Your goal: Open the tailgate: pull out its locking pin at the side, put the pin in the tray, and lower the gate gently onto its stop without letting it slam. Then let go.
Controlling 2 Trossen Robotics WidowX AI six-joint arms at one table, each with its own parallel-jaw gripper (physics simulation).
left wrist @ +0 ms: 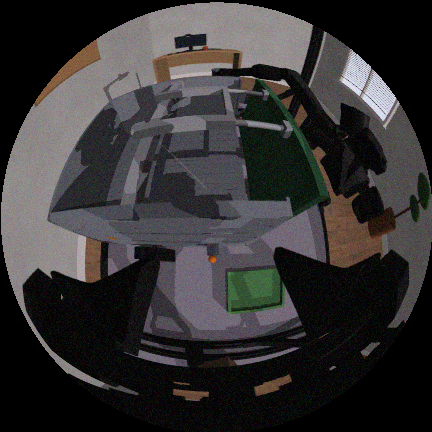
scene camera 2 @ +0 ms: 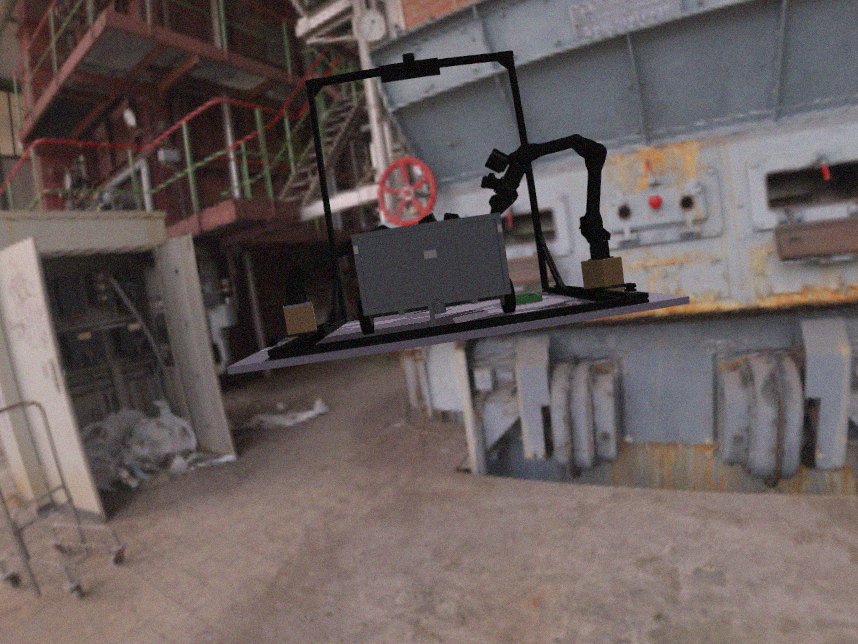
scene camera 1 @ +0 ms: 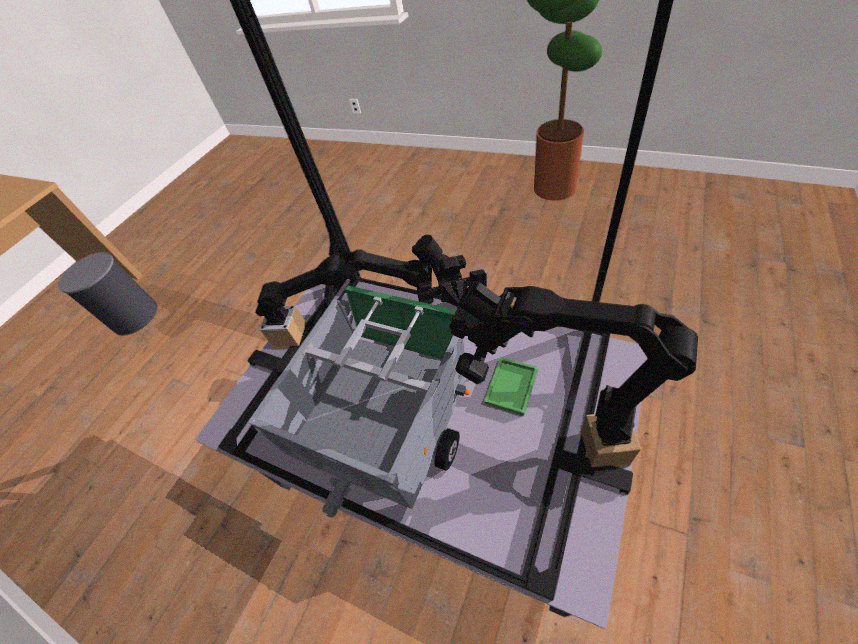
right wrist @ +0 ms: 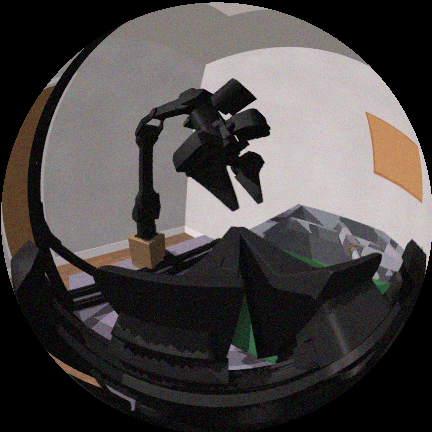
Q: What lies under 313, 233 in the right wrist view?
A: A grey truck bed.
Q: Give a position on a green tailgate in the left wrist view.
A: At 276, 167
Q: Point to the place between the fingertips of my right gripper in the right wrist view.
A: At 236, 233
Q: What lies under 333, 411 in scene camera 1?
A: A grey truck bed.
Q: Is my left gripper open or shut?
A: Open.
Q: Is my right gripper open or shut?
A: Shut.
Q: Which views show my left gripper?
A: The left wrist view, scene camera 2, scene camera 1 and the right wrist view: all of them.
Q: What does my left gripper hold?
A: Nothing.
